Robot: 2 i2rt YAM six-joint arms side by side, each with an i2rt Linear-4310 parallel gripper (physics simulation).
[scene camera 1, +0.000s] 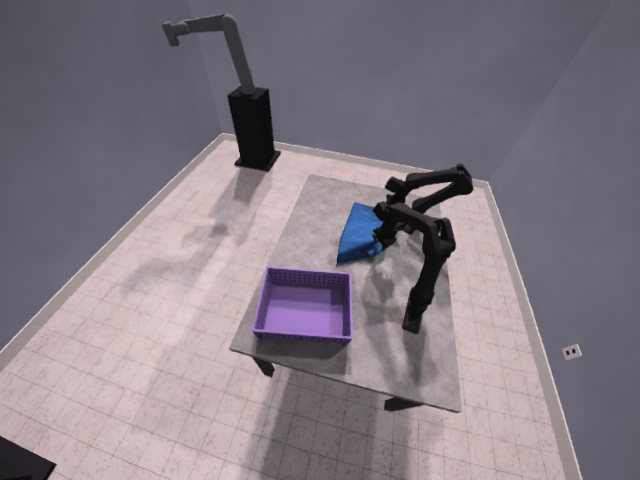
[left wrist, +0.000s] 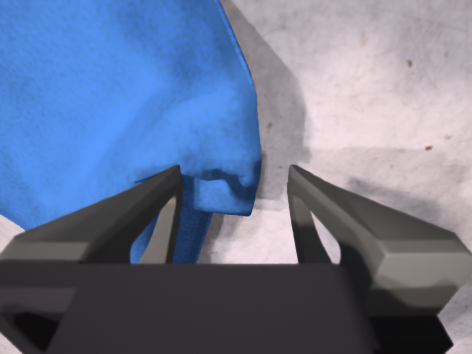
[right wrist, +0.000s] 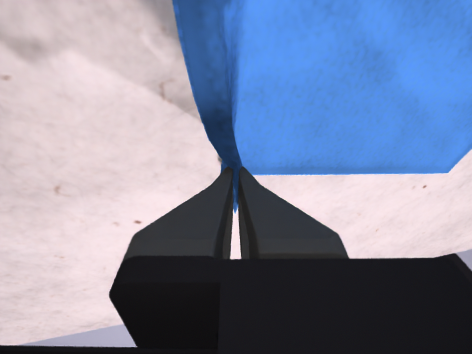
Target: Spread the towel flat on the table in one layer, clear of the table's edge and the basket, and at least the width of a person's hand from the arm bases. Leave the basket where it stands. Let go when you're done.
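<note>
The blue towel (scene camera 1: pixel 356 235) (left wrist: pixel 125 90) (right wrist: pixel 340 90) lies folded and creased on the table, above the basket in scene camera 1. My left gripper (left wrist: pixel 234 176) is partly open, with a folded corner of the towel lying between its fingertips, not pinched. In scene camera 1 it is at the towel's lower right corner. My right gripper (right wrist: pixel 235 177) is shut on a corner of the towel, which runs up from the fingertips in a narrow fold. In scene camera 1 the right gripper's fingertips are hidden behind the left arm.
The purple basket (scene camera 1: pixel 303 310) stands on the grey table (scene camera 1: pixel 403 361), near its lower left corner in scene camera 1. The left arm's base (scene camera 1: pixel 412 320) is to the right of the basket. A grey arm on a black pedestal (scene camera 1: pixel 252 126) stands on the floor beyond the table.
</note>
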